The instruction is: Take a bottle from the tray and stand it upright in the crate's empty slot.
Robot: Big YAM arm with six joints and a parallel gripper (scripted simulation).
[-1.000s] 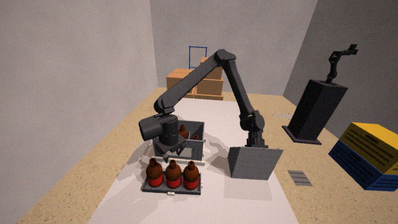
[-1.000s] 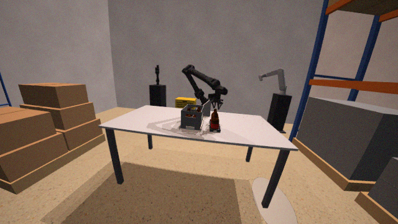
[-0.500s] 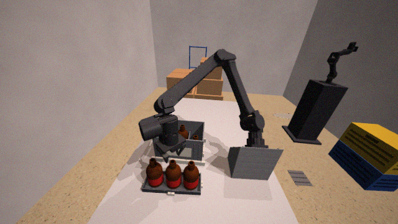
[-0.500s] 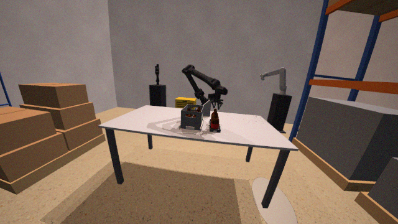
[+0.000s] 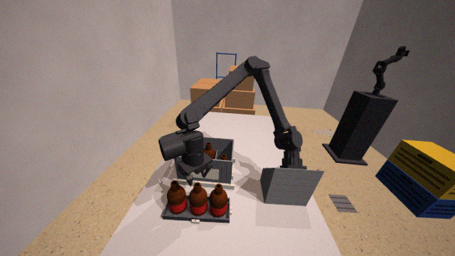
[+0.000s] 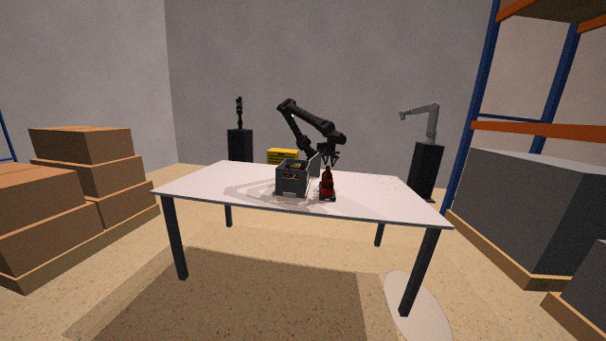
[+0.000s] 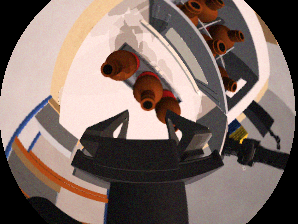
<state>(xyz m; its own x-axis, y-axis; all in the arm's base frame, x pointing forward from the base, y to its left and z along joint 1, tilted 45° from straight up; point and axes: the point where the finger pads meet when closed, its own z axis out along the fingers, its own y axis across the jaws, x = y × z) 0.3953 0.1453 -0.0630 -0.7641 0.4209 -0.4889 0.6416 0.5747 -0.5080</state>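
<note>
Now: hand 110 mm above the brown bottle. From my hand the other things lie so: grey crate 220 mm to the right, 110 mm below, 10 mm ahead; then dark tray 180 mm below.
</note>
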